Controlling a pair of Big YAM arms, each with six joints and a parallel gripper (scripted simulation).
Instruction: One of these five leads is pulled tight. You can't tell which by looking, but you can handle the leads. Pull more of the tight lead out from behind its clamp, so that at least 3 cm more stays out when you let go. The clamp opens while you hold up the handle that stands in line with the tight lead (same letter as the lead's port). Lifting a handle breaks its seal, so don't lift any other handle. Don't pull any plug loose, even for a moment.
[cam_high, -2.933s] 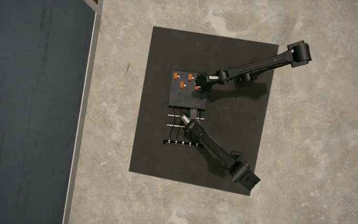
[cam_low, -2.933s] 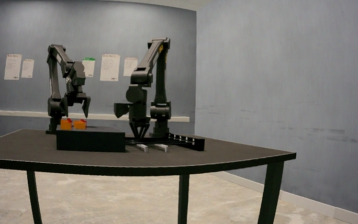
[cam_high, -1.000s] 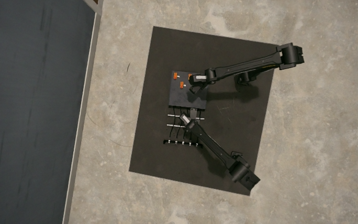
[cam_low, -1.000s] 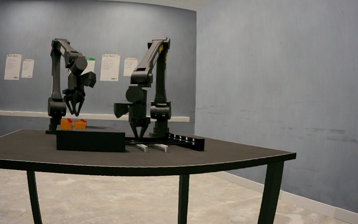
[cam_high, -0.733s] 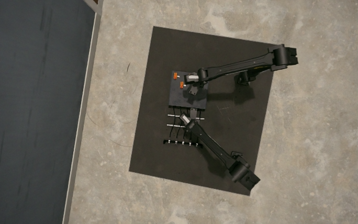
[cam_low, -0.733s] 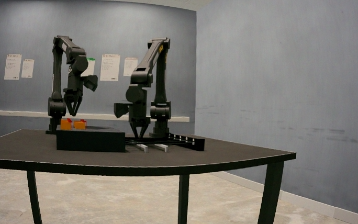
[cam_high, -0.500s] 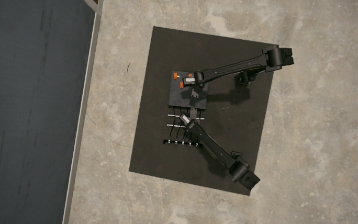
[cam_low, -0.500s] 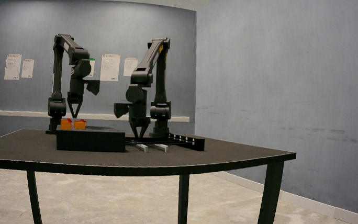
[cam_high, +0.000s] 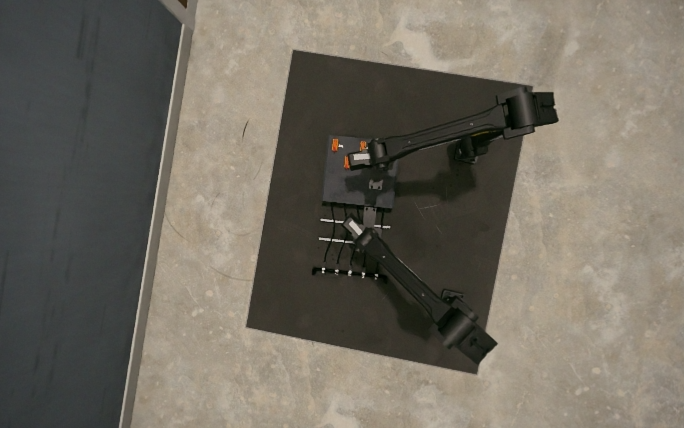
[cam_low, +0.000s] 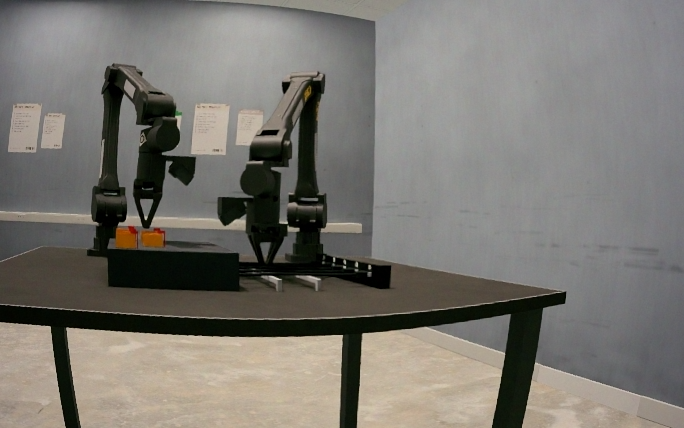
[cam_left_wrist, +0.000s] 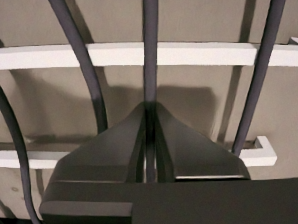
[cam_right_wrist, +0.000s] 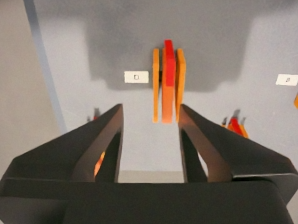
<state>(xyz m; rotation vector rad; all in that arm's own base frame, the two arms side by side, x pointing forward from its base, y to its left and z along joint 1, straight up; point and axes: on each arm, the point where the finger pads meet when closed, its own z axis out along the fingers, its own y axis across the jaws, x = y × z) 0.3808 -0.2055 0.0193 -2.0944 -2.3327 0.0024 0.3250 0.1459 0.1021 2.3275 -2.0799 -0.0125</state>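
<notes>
The orange handle lies 40 mm below my right hand, 10 mm to the left of it and 10 mm ahead of it.
</notes>
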